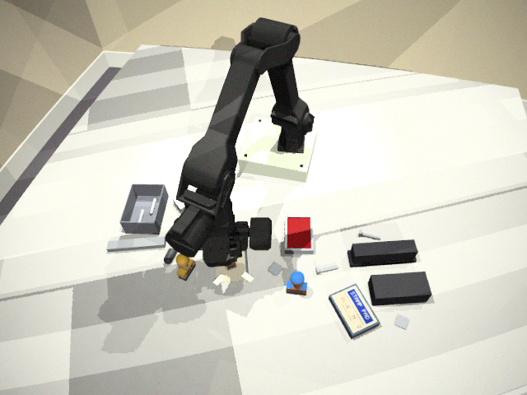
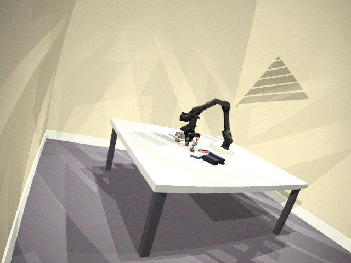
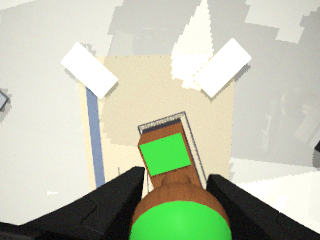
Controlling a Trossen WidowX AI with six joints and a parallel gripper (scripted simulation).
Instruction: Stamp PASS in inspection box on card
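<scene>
My gripper tip is now right at the green-knobbed stamp. Round my gripper tip: marker (20 mm behind, 120 mm to the right, 10 mm below); then cream card (10 mm to the left, 20 mm below); then yellow HOLD stamp (30 mm ahead, 80 mm to the right).
</scene>
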